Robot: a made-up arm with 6 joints.
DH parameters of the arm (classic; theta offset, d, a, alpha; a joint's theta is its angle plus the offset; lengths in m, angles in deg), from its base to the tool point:
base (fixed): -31.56 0 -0.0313 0
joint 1: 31.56 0.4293 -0.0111 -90
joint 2: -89.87 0 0.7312 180
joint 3: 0.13 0.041 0.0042 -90
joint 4: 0 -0.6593 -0.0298 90
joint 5: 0 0.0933 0.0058 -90
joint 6: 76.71 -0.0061 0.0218 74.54
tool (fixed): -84.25 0.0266 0 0
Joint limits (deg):
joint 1: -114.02..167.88
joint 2: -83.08..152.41
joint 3: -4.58..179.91
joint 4: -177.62..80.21
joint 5: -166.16..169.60
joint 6: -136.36..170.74
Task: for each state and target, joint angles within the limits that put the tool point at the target. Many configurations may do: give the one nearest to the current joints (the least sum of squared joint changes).
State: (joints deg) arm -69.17 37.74 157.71 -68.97 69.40 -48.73
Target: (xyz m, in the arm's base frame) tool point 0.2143 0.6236 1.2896
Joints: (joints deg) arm -114.02 -1.97 175.55 -86.18 74.79 -48.49
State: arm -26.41 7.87 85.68 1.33 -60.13 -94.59
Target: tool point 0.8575 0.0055 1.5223
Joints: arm 10.01 33.94 81.27 -0.32 -61.74 -90.80
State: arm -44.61 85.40 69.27 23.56 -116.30 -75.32
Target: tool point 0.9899 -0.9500 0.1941
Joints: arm -37.18 98.15 85.35 28.89 -105.06 -57.06
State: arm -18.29 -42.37 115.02 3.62 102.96 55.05
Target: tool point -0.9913 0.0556 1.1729
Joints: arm -8.57 -24.85 149.99 7.27 101.87 51.66
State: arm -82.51 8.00 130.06 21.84 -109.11 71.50
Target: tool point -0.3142 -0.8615 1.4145
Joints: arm -101.45 55.70 116.44 20.59 -109.05 73.26
